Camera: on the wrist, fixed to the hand. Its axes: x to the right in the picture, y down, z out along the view.
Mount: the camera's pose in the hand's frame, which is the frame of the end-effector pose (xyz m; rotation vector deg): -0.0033 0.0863 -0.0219 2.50 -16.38 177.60
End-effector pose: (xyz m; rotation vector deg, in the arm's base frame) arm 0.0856 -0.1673 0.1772 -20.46 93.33 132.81
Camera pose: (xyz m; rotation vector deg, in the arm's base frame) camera 0.0577 -0.2160 0.2464 -79.82 -16.24 -19.68
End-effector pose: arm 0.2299 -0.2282 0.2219 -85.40 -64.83 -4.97
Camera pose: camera 0.2974 -0.2324 0.1639 -87.41 103.09 117.16
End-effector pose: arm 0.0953 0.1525 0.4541 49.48 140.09 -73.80
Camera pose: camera 0.1513 0.2066 0.4108 110.14 -41.35 10.61
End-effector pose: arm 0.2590 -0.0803 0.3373 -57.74 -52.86 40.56
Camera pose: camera 0.2702 -0.0588 0.2516 57.00 -57.58 -114.42
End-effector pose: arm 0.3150 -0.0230 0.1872 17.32 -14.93 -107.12
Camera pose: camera 0.4004 -0.0472 0.1950 -21.49 -23.96 68.14
